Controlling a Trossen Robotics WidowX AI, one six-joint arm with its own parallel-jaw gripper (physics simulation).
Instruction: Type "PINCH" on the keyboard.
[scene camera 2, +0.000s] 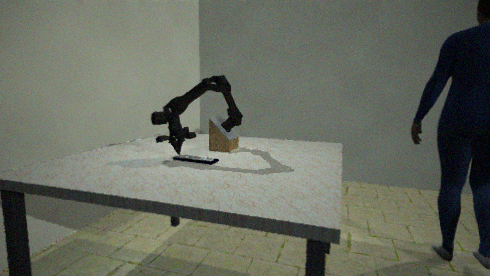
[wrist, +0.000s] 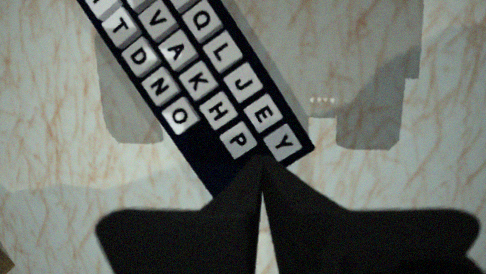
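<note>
A dark keyboard with light grey keys lies on the table. In the wrist view it runs diagonally from the upper left to the centre. The P key, H key and N key show there, as do the Y key and the O key. The I and C keys cannot be made out. My black gripper is shut and empty, pointing down. Its tips appear just below the P and Y keys in the wrist view, at the keyboard's end. Whether they touch it cannot be told.
The light, veined table has a dark edge. A wooden wedge-shaped block with a grey sloping top stands behind the keyboard, by the arm's base. A person in blue stands on the floor to the right of the table.
</note>
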